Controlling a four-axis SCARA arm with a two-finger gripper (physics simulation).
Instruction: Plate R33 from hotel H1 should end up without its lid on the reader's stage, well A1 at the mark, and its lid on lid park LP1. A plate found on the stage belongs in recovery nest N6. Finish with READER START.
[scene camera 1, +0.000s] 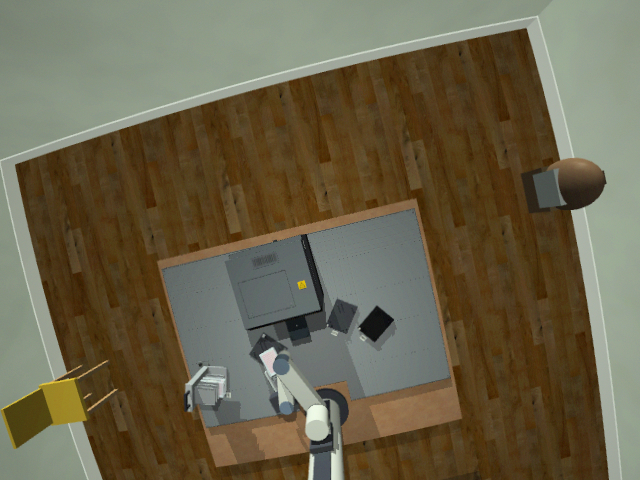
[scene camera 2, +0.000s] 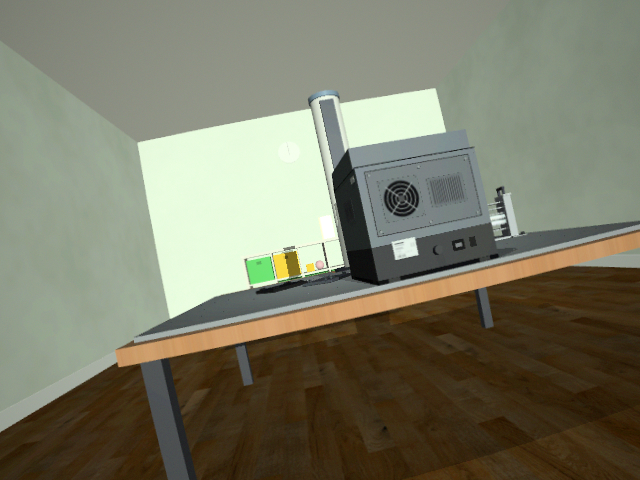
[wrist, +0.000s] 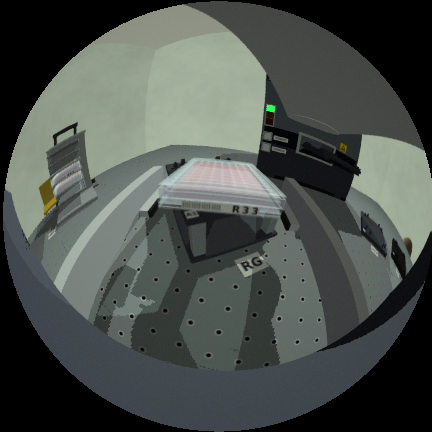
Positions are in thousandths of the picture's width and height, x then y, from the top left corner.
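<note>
The wrist view shows my gripper (wrist: 515, 413) together with a plate reader (wrist: 656, 367).
</note>
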